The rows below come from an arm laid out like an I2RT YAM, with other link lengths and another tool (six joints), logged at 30 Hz.
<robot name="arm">
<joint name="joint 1" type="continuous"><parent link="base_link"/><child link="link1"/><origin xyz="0 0 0.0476" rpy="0 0 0"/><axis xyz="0 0 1"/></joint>
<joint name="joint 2" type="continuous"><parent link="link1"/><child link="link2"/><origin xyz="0.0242 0.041 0.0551" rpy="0 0 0"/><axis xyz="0 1 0"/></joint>
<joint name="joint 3" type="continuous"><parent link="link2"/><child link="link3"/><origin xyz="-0.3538 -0.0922 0" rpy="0 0 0"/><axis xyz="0 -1 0"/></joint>
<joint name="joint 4" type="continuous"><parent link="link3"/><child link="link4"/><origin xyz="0.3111 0.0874 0.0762" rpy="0 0 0"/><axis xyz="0 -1 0"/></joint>
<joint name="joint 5" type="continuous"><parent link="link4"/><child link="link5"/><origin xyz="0.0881 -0.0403 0.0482" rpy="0 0 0"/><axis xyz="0 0 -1"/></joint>
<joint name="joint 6" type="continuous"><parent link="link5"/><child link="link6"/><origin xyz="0.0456 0 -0.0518" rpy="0 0 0"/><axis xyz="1 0 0"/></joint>
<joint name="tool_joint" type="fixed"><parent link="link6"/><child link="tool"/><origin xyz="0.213 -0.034 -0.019" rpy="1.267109 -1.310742 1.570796"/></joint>
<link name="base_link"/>
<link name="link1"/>
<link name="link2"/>
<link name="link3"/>
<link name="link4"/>
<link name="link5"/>
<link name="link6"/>
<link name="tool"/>
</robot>
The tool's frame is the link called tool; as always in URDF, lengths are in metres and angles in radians. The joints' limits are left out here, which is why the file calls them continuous.
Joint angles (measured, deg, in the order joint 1, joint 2, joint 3, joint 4, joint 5, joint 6), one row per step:
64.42, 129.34, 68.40, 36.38, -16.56, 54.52
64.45, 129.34, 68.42, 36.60, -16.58, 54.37
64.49, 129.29, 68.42, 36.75, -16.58, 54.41
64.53, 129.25, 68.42, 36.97, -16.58, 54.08
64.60, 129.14, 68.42, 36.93, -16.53, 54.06
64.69, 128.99, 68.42, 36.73, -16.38, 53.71
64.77, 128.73, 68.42, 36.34, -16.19, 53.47
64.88, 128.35, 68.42, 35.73, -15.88, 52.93
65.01, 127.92, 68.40, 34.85, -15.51, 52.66
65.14, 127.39, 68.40, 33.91, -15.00, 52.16
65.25, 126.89, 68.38, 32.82, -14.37, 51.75
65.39, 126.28, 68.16, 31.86, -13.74, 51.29
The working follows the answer.
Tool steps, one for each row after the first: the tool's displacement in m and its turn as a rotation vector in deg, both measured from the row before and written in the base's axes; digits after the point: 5 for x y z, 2 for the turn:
0.00000, 0.00089, 0.00130, 0.20, -0.23, 0.11
-0.00027, 0.00072, 0.00140, 0.19, -0.05, 0.02
0.00006, 0.00085, 0.00163, 0.20, -0.41, 0.17
-0.00058, 0.00040, 0.00118, 0.05, -0.07, 0.03
-0.00033, 0.00002, 0.00083, -0.11, -0.35, 0.09
-0.00025, -0.00035, 0.00125, -0.18, -0.23, 0.00
-0.00007, -0.00073, 0.00161, -0.33, -0.51, 0.04
-0.00061, -0.00149, 0.00068, -0.52, -0.18, -0.10
0.00022, -0.00153, 0.00178, -0.53, -0.47, -0.13
0.00062, -0.00244, 0.00041, -0.72, -0.36, -0.29
-0.00006, -0.00309, 0.00068, -0.70, -0.42, -0.23

Tool pose at each row, in the base's axes (x y z in m, rotation vector in deg; rounded; the steps above come from the unrounded poses):
0.26701, 0.70955, -0.03723, -126.76, -31.83, -39.62
0.26701, 0.71044, -0.03594, -126.47, -31.97, -39.86
0.26674, 0.71116, -0.03454, -126.28, -31.93, -39.93
0.26680, 0.71201, -0.03291, -125.93, -32.23, -40.33
0.26622, 0.71241, -0.03173, -125.85, -32.28, -40.40
0.26589, 0.71243, -0.03090, -125.83, -32.60, -40.74
0.26564, 0.71208, -0.02965, -125.94, -32.81, -40.98
0.26557, 0.71135, -0.02804, -126.11, -33.26, -41.49
0.26496, 0.70987, -0.02736, -126.59, -33.50, -41.68
0.26518, 0.70833, -0.02558, -127.01, -33.85, -42.21
0.26580, 0.70590, -0.02517, -127.72, -34.08, -42.67
0.26575, 0.70280, -0.02449, -128.35, -34.38, -43.18

